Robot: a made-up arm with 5 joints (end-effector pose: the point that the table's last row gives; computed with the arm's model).
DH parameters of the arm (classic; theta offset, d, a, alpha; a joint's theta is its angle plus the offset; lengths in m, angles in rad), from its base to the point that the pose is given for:
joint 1: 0 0.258 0 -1.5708
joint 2: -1.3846 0 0.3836 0
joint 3: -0.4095 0 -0.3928 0
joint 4: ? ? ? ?
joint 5: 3.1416 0.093 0 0
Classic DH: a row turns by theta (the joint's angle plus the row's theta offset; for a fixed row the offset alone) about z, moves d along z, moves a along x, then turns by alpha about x.
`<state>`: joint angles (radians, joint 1 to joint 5).
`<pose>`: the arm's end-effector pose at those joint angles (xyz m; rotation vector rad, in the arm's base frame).
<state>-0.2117 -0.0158 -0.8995 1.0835 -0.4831</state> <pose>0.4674 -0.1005 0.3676 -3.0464 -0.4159 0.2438</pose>
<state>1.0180 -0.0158 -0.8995 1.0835 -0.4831</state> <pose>0.2510 0.4069 0.3676 2.2575 2.1054 -0.2511</pose>
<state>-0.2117 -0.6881 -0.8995 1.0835 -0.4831</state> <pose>0.2990 -0.0643 0.6415 2.8616 0.3907 0.6992</pose>
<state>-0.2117 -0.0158 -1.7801 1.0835 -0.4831</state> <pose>0.5231 -0.1124 0.7837 2.7156 0.3708 0.9587</pose>
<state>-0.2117 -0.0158 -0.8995 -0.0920 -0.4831</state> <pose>0.5273 -0.1133 0.4835 2.4734 0.3377 1.2933</pose>
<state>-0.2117 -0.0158 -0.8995 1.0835 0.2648</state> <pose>0.4674 -0.1005 0.3676 3.0377 -0.7378 -0.2636</pose>
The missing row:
joint 4: -1.3474 0 -0.073 1.5708
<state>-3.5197 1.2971 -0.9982 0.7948 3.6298</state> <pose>-0.2819 0.1120 -0.2077 -2.3921 1.1063 -1.6022</pose>
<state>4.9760 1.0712 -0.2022 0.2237 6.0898</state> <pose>0.0207 -0.0768 -0.0451 -1.8749 1.1674 0.9825</pose>
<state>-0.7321 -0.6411 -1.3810 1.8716 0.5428</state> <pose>0.1668 -0.1499 0.7669 2.5062 -1.8561 0.2339</pose>
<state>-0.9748 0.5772 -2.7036 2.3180 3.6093</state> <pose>0.3361 -0.4955 0.7059 -1.9514 -2.2193 -0.0713</pose>
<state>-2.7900 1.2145 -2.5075 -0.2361 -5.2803</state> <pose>-0.8133 -0.2983 0.3706 -0.5490 -1.6258 1.0313</pose>
